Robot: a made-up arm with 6 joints.
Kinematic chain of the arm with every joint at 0, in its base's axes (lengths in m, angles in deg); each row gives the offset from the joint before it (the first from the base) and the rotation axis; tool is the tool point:
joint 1: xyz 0 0 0.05 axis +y
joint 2: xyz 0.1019 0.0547 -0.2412 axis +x
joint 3: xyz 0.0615 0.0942 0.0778 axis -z
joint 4: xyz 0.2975 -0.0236 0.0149 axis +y
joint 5: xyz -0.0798 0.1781 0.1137 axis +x
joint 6: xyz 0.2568 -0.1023 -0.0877 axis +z
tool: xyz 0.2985 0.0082 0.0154
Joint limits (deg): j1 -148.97..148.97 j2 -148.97..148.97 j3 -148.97..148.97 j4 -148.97..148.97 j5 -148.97..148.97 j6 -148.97..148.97
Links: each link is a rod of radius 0.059 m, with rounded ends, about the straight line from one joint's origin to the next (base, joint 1, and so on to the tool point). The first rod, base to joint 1, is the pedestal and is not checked.
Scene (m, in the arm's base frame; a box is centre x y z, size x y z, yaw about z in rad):
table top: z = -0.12
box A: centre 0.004 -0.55 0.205 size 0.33 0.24 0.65 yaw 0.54
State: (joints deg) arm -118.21 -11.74 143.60 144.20 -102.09 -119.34
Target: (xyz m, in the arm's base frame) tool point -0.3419 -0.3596 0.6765
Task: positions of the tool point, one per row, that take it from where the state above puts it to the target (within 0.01 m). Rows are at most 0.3 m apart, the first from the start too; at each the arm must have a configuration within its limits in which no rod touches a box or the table.
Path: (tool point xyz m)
1: 0.5334 -0.3920 0.1289
2: 0.5842 -0.3798 0.1455
3: 0.6522 -0.3311 0.1399
4: 0.5763 -0.3685 0.3785
5: 0.4533 -0.3430 0.5902
6: 0.3167 -0.2574 0.7568
7: 0.2003 -0.1273 0.8721
8: -0.0058 -0.2100 0.8651
9: -0.1935 -0.2884 0.7958
10: -0.3419 -0.3596 0.6765

